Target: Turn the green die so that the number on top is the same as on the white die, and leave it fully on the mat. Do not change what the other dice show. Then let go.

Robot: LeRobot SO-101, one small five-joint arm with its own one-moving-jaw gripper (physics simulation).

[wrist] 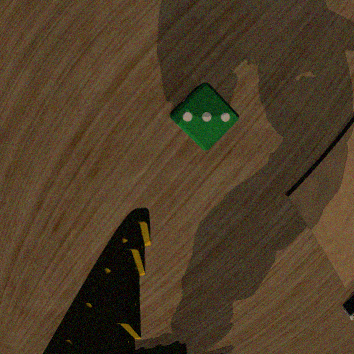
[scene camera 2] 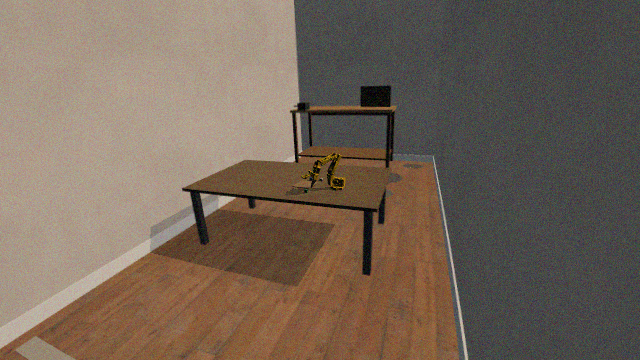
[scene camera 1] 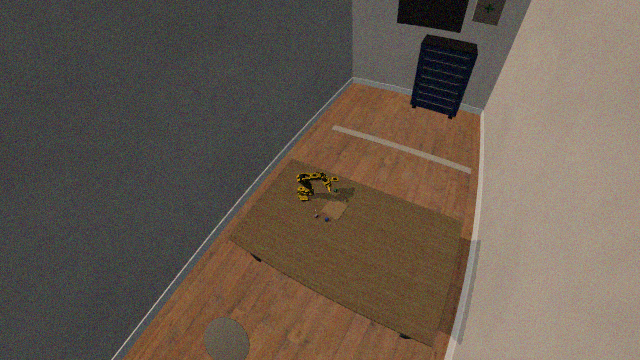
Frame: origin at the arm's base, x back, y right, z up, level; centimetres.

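Seen in the pictures: hand, its tool point: (wrist: 148, 221) (scene camera 2: 311, 186) (scene camera 1: 330, 186); arm's base, origin of its link: (scene camera 2: 334, 187) (scene camera 1: 307, 196).
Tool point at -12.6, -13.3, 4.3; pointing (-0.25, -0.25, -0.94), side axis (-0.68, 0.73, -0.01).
Pixels of each thing's top centre, then the offset from my tool point to it, as dx, dy, dz. "spot": a spot on its surface instead. Level surfaces: height alone.
- green die, centre of its top: (wrist: 206, 116) (scene camera 2: 306, 189) (scene camera 1: 335, 189) -3.7, -0.3, -2.3
- square tan mat, centre of its top: (scene camera 1: 334, 208) (scene camera 2: 305, 184) -10.1, +13.9, -3.9
- white die, centre of its top: (scene camera 1: 315, 215) -1.6, +25.3, -2.3
- blue die, centre of its top: (scene camera 1: 326, 218) -9.6, +24.6, -2.3
- brown table, height of its surface: dz -4.3
- thin black line, a spot on its surface: (wrist: 320, 157) spot: -6.9, +6.6, -4.2
- small dark thing, a spot on its surface: (wrist: 349, 305) spot: -1.5, +24.2, -3.4
The green die (scene camera 1: 336, 190) (scene camera 2: 306, 190) (wrist: 205, 116) lies on the table, off the mat, with three pips on the face towards the wrist camera. The square tan mat (scene camera 1: 335, 210) (wrist: 337, 240) lies beyond it. The white die (scene camera 1: 316, 216) is beside the mat; its number is too small to read. My gripper (scene camera 1: 334, 185) (scene camera 2: 308, 181) is fully open and empty, near the green die. In the wrist view its notched fixed jaw (wrist: 117, 290) shows at lower left, apart from the die; the moving jaw is out of the picture.
A blue die (scene camera 1: 327, 219) lies near the white die, by the mat's edge. The brown table (scene camera 1: 380, 260) (scene camera 2: 240, 180) carries the arm. In the wrist view a thin black line (wrist: 320, 157) crosses near the mat's corner, and a small dark thing (wrist: 349, 305) is cut off at the right edge.
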